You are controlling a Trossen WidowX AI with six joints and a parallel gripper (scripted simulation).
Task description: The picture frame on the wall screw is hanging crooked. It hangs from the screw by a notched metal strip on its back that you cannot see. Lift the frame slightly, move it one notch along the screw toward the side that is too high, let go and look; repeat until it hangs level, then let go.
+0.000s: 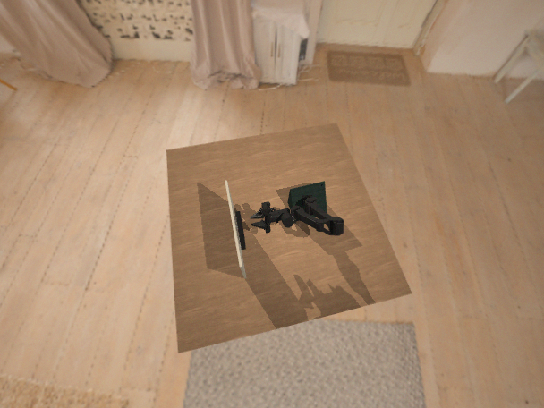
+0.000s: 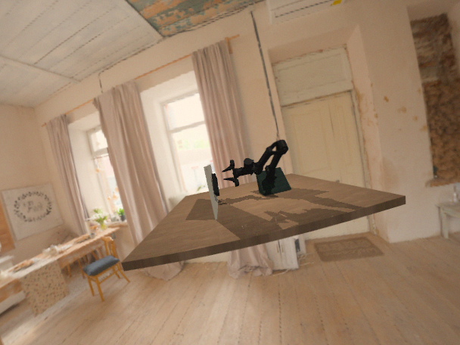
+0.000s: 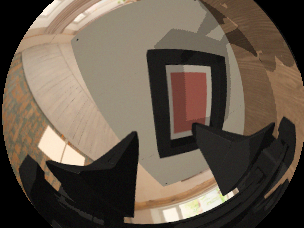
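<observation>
Right now my gripper tip is 7 cm short of the picture frame, 2 cm to the right of it and 6 cm above it. Also, from my gripper tip: wall panel: 8 cm ahead, 2 cm to the left, 6 cm below.
</observation>
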